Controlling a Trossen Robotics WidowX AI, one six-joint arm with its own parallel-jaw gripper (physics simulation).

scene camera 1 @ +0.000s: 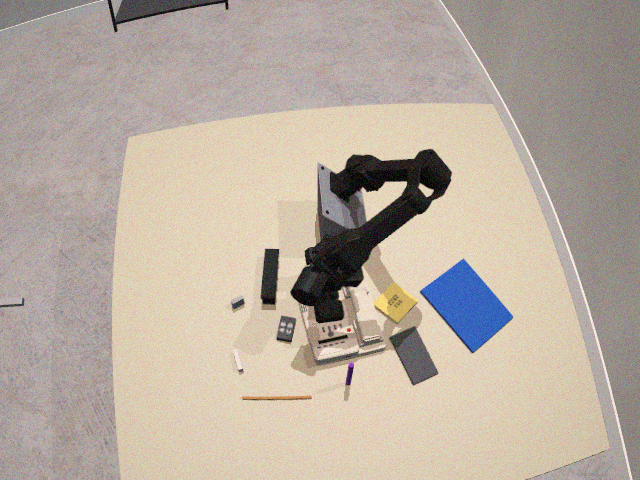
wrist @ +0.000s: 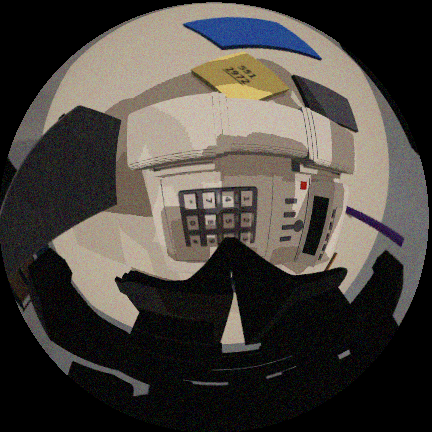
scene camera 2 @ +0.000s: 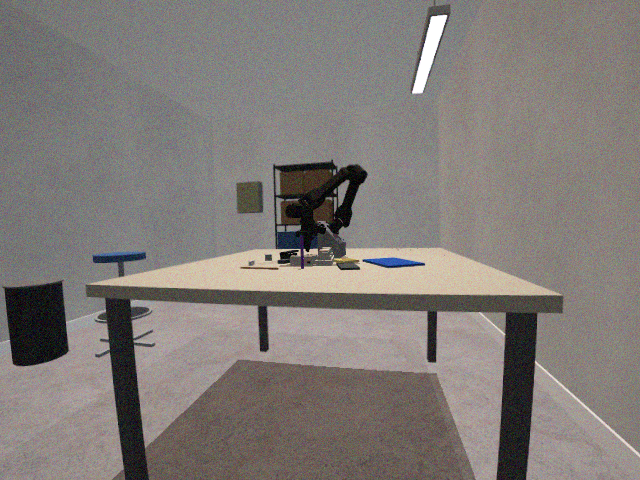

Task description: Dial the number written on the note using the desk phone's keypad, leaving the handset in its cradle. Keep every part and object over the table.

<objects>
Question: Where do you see a keypad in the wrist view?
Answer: At 236,208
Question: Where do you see a yellow note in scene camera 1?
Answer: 395,302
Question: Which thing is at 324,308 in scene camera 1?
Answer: My gripper.
</objects>
